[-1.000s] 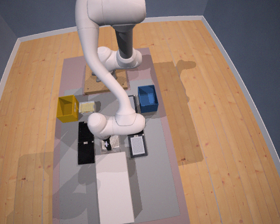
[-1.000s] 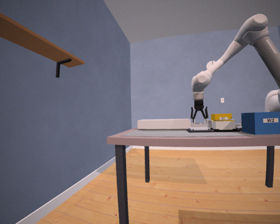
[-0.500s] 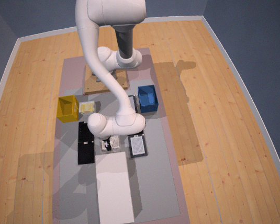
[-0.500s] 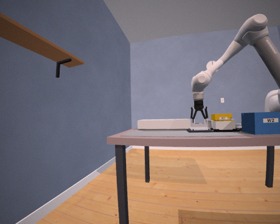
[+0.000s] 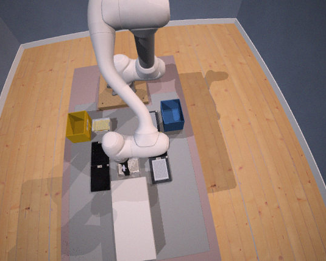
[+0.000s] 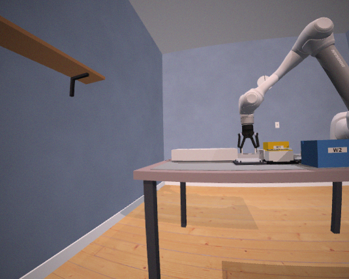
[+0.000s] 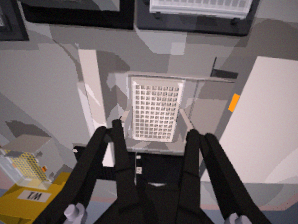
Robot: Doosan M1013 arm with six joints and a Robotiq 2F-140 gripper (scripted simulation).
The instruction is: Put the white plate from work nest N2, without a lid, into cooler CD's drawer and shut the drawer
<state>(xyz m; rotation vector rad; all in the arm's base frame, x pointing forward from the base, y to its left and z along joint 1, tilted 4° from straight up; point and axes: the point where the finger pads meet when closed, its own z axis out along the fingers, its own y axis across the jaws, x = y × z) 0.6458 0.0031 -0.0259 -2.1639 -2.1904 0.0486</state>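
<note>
Right now my hand is 20 mm above the white plate. From my hand the other things lie so: cooler CD: 170 mm ahead, 10 mm below; then drawer: 40 mm ahead, 20 mm below; then black nest N2: 190 mm to the right, 50 mm ahead, 40 mm below.
</note>
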